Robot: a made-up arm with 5 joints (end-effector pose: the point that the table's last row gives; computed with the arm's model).
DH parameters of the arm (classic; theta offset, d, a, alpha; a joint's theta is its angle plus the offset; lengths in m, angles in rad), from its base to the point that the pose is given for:
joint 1: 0 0.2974 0 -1.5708
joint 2: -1.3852 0 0.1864 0
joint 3: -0.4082 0 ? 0
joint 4: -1.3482 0 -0.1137 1.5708
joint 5: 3.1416 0.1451 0 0
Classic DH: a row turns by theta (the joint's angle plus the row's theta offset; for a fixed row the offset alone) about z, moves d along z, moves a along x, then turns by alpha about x.
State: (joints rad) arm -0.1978 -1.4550 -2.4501 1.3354 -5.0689
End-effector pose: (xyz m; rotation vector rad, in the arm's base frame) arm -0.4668 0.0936 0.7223 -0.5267 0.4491 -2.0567
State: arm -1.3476 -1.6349 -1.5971 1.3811 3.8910
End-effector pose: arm -0.0400 0.1763 0.7900 1.1334 0.6524 -0.5118
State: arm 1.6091 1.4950 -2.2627 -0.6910 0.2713
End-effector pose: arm -0.0239 0.6235 0.1889 -1.3915 -1.0999 -0.9347
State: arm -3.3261 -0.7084 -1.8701 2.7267 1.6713
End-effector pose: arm -0.1086 0.0203 0.6163 2.4241 1.8158 0.1522
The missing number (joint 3, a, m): -0.337
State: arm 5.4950 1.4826 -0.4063 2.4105 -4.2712
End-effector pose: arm -0.0891 0.0896 0.2328 -0.0686 0.3979 -1.8960
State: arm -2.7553 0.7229 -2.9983 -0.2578 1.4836
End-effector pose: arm -0.3139 -0.1277 0.8657 -0.3672 -0.6007 1.8044
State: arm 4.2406 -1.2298 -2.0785 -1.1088 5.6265
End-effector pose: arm 0.2095 0.4106 0.6363 -0.9884 0.8207 0.3803
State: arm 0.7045 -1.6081 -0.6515 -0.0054 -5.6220
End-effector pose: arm 0.0464 0.0394 0.7715 -0.9953 -0.0216 -1.6479
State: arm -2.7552 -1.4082 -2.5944 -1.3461 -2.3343
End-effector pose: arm 0.4836 0.1968 0.3411 -2.3734 0.5070 -1.0127
